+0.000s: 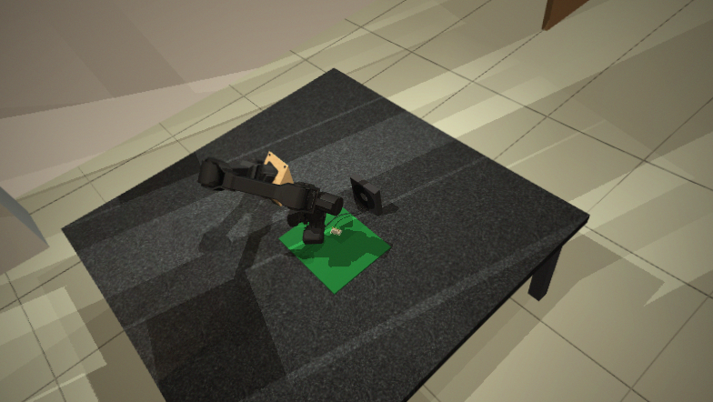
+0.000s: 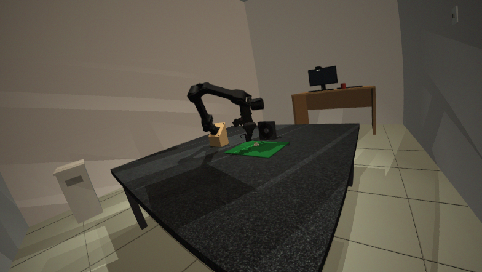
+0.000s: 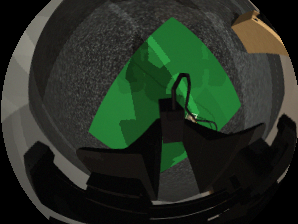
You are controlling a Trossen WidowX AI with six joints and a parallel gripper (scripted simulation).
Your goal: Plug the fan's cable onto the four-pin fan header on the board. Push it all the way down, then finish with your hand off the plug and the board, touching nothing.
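The green board is 8 cm below my gripper tip, 3 cm to the left of it and 2 cm ahead of it. The rest, counted from my gripper tip: dark fan plug (1 cm to the right, 1 cm above); black fan (21 cm to the left, 4 cm behind).
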